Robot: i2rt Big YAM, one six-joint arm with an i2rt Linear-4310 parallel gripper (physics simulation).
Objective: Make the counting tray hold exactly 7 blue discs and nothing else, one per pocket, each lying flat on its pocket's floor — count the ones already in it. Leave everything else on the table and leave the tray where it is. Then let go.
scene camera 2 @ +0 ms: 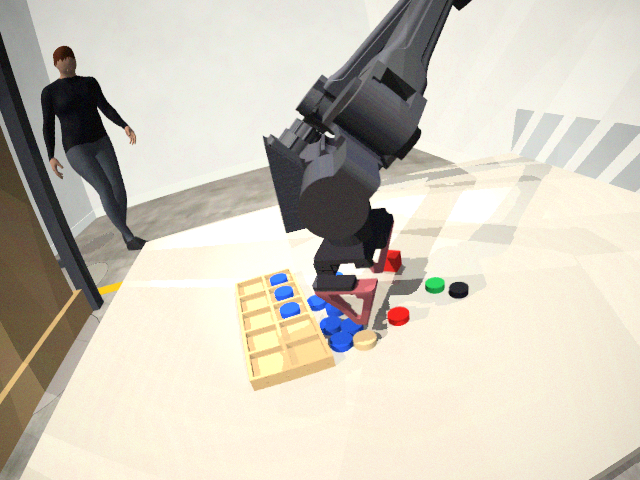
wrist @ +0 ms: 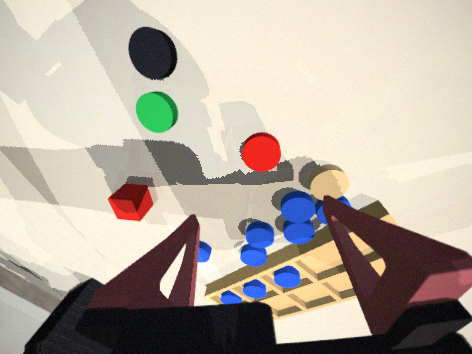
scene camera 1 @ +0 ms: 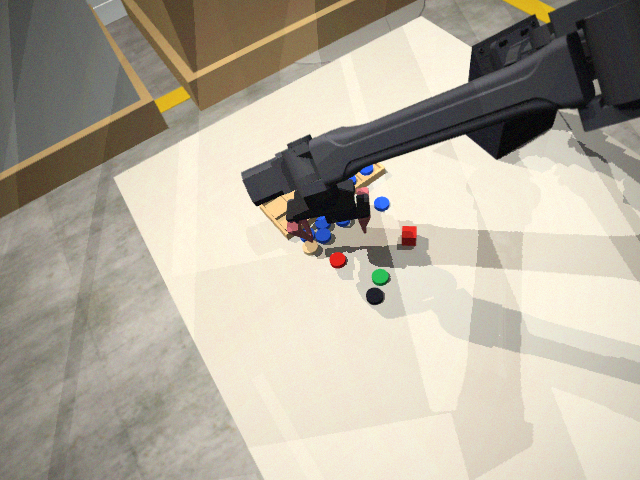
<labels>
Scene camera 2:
my gripper
wooden counting tray
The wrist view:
my gripper
wooden counting tray
tan disc: on the table
red disc: on the table
green disc: on the table
black disc: on the table
red cube: on the table
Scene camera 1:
my gripper
wooden counting tray
</labels>
